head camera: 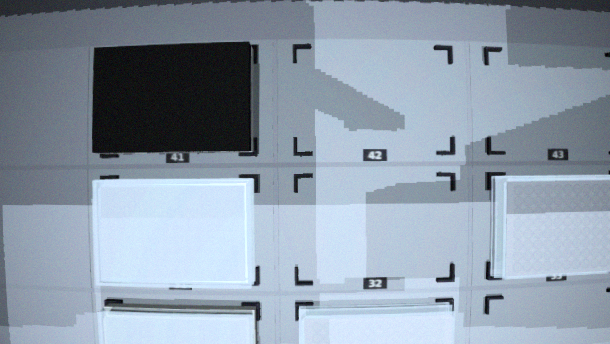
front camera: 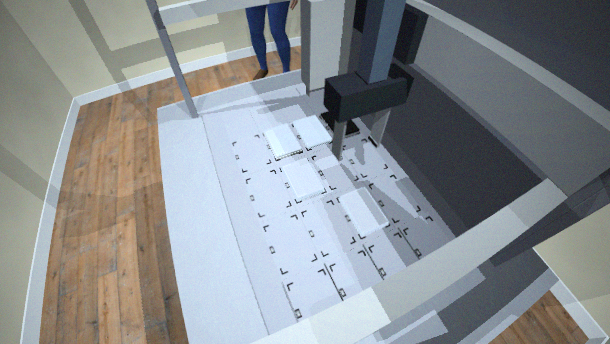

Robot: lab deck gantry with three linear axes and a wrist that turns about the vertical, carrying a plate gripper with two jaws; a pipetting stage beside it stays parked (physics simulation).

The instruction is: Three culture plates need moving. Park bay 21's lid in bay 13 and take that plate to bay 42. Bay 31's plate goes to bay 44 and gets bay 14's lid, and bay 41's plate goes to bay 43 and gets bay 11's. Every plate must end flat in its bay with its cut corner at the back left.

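Frame: origin at the robot's base, x ahead, y left, z up, level; millimetres.
Where they show: gripper, fingertip midpoint: [front camera: 355,148]; robot's base, link origin: [front camera: 233,143].
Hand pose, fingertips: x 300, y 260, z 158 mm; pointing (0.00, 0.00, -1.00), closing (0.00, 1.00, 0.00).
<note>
Each offset is from my fingertips to the top centre of the thing. "spot": to the spot under its first point.
My gripper [front camera: 357,150] is open, its two jaws wide apart with no plate between them. It hangs above the deck on the front side of bay 41; the exact bay beneath is hard to tell. A black-topped plate {dx -236, dy +104, dz -141 mm} [front camera: 354,125] [head camera: 172,97] lies in bay 41. White plates lie in bay 31 {spot: dx -228, dy -7, dz -141 mm} [front camera: 311,131] [head camera: 173,232] and in bay 21 {spot: dx -231, dy -109, dz -143 mm} [front camera: 282,140] [head camera: 180,330], the last partly cut off in the head view. Bays 42 {spot: dx -71, dy +103, dz -158 mm} [head camera: 375,100] and 43 {spot: dx +81, dy +99, dz -157 mm} [head camera: 545,107] show bare corner marks. Loose lids in bays 11 and 14 cannot be made out. Cut corners are too unclear to read.
Other pale, clear-edged pieces lie in bay 22 {spot: dx -68, dy -107, dz -143 mm} [front camera: 303,177] [head camera: 380,327] and bay 33 {spot: dx +98, dy -7, dz -143 mm} [front camera: 363,211] [head camera: 560,235]. The white gantry column [front camera: 322,45] stands behind the gripper. A dark wall panel [front camera: 465,150] runs along the deck. A person's legs [front camera: 267,35] show behind.
</note>
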